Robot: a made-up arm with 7 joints.
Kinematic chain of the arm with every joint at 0, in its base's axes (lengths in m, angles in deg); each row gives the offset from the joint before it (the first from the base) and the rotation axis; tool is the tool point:
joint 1: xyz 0 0.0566 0 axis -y
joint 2: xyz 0 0.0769 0 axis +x
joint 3: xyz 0 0 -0.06 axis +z
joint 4: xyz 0 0 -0.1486 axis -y
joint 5: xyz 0 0 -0.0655 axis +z
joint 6: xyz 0 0 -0.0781 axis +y
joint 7: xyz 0 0 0 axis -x
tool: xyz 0 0 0
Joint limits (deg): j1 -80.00..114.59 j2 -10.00..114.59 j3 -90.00..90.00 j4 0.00..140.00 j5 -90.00..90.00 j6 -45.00..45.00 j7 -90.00..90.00
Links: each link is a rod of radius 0.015 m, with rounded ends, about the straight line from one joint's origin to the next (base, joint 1, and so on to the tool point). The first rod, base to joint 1, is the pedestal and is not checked.
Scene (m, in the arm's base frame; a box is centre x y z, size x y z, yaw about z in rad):
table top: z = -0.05
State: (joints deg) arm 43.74 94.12 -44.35 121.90 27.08 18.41 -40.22
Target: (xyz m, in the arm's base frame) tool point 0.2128 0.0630 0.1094
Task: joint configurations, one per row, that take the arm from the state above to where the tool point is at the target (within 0.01 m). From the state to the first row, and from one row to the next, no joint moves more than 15 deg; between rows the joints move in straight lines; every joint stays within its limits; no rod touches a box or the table.
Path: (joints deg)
1: 57.09 87.23 -41.19 114.82 25.46 15.80 -44.26
2: 70.43 80.34 -38.02 107.74 23.84 13.18 -48.30
3: 83.78 73.45 -34.86 100.66 22.22 10.57 -52.34
4: 86.06 60.98 -38.14 98.90 23.20 12.14 -49.91
5: 88.33 48.51 -41.41 97.13 24.17 13.71 -47.49
6: 90.60 36.05 -44.69 95.36 25.14 15.27 -45.07
7: 92.88 23.58 -47.97 93.60 26.11 16.84 -42.64
8: 95.15 11.11 -51.24 91.83 27.08 18.41 -40.22

